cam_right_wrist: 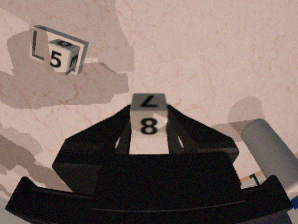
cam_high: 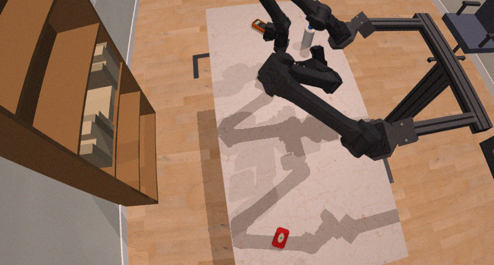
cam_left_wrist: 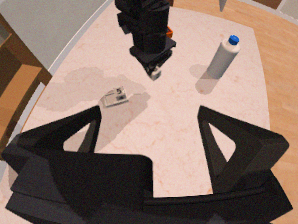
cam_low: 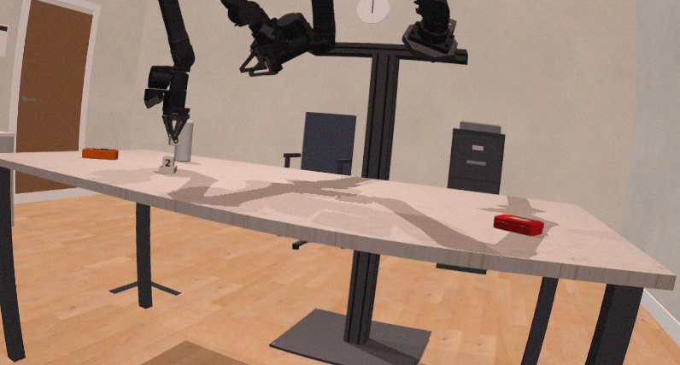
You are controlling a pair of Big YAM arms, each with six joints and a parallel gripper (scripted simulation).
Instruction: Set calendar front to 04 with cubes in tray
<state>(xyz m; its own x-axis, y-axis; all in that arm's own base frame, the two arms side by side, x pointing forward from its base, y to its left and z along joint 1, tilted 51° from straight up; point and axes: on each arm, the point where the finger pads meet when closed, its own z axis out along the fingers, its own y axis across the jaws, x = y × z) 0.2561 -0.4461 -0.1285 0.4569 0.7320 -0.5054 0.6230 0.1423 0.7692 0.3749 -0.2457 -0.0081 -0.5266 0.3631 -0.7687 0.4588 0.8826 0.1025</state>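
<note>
My right hand is 8 cm short of the white cube, 7 cm to the right of it and 7 cm above it. The rest, counted from my right hand: red tin (15 cm ahead, 99 cm to the left, 8 cm below); then white calendar tray (10 cm ahead, 9 cm to the left, 8 cm below); then white bottle (21 cm behind, 15 cm to the right, 1 cm below).
</note>
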